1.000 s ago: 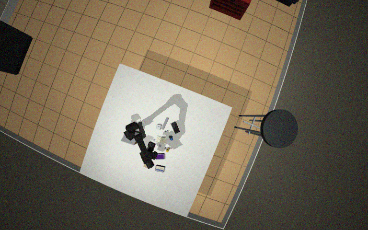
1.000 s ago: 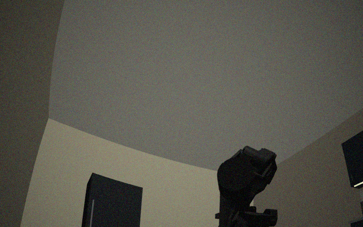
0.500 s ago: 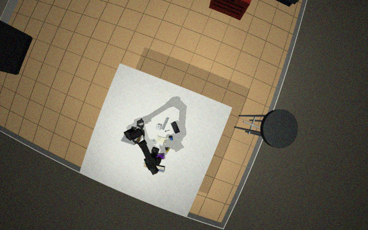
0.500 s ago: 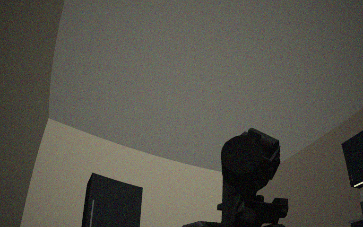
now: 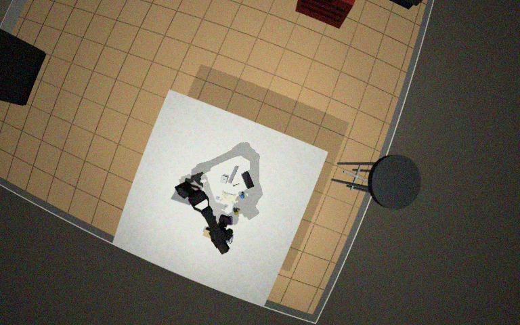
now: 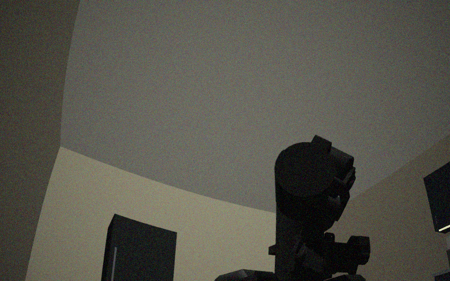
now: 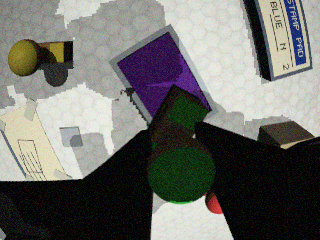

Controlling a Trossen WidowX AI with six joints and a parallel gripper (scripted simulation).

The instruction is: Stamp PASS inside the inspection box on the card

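Now: the purple ink pad 10 mm ahead of my gripper tip and 90 mm below it. Round my gripper tip: yellow-knobbed stamp: 40 mm ahead, 100 mm to the left, 70 mm below; red-knobbed stamp: 90 mm behind, 50 mm to the right, 70 mm below; PASS stamp: right at my gripper tip.
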